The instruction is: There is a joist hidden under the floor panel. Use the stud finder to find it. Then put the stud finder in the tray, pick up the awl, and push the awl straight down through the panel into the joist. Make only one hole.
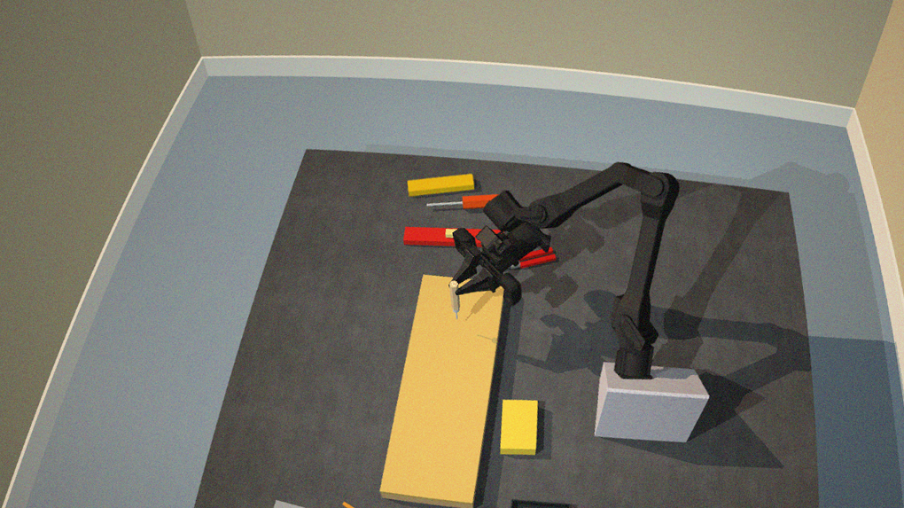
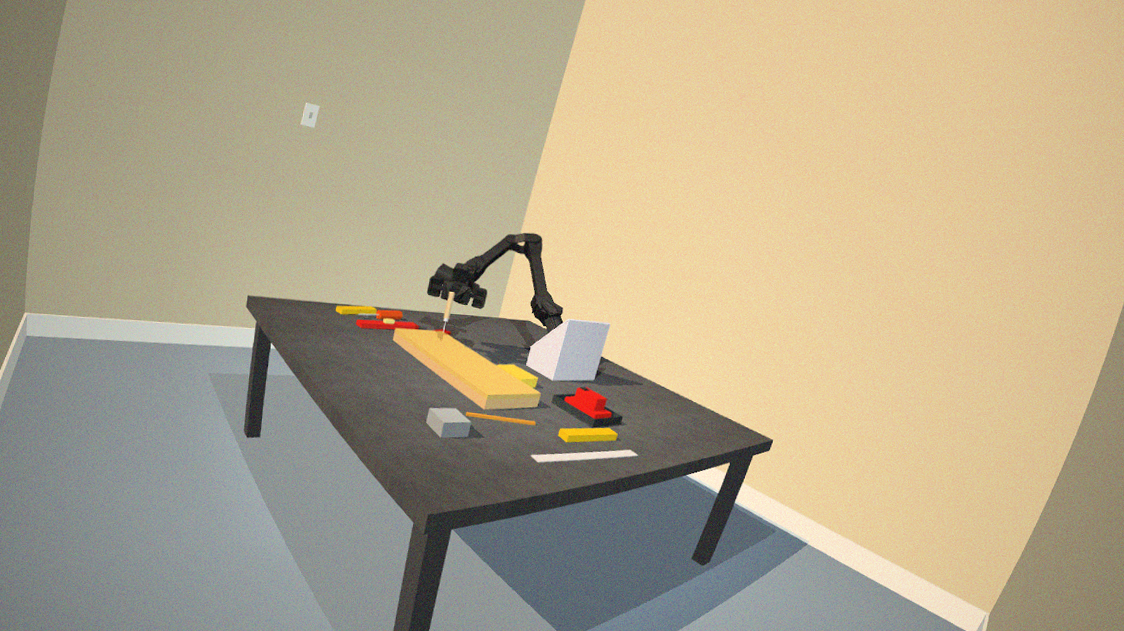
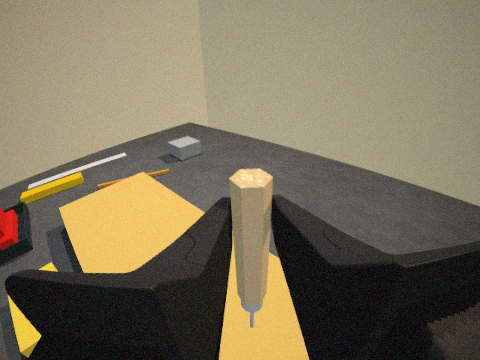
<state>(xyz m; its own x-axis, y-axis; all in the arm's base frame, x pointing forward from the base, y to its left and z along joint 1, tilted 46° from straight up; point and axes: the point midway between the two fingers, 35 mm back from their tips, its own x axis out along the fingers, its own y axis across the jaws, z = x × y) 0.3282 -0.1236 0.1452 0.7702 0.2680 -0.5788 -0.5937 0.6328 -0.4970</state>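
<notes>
The awl lies 60 mm below my gripper tip. Round my gripper tip: square indicator: 440 mm to the left, 160 mm behind, 120 mm below; yellow block: 220 mm to the left, 170 mm below, 130 mm behind; red level: 270 mm to the right, 170 mm below, 10 mm ahead.
</notes>
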